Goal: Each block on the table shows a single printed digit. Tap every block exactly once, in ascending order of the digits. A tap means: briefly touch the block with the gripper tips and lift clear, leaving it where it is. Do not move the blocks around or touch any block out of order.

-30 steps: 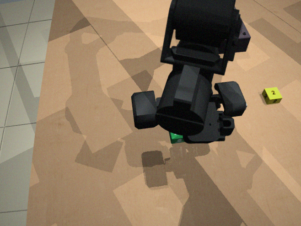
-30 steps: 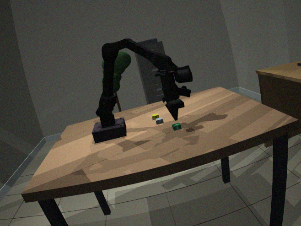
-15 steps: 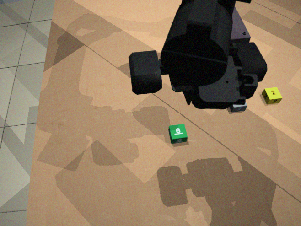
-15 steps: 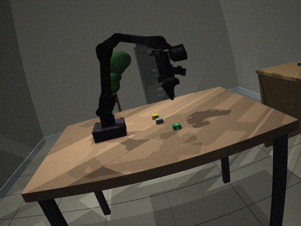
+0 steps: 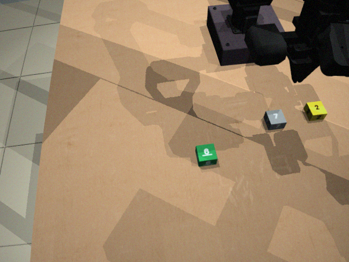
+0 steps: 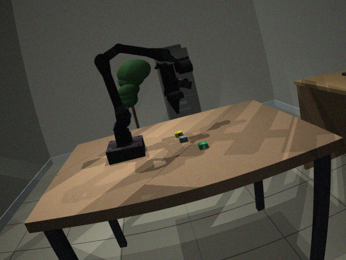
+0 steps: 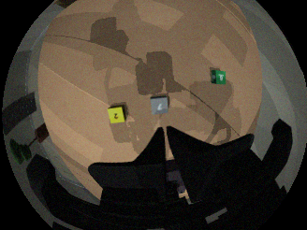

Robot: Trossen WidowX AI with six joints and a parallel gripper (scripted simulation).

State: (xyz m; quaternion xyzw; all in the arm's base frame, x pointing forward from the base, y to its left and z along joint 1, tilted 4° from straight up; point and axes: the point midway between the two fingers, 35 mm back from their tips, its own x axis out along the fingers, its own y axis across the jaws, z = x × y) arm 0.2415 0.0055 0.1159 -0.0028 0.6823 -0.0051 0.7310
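My gripper tip is now 1 cm to the left of the grey block and 11 cm above it. Also, from my gripper tip: yellow block (1 cm behind, 8 cm to the left, 11 cm below); green block (5 cm ahead, 15 cm to the right, 11 cm below).
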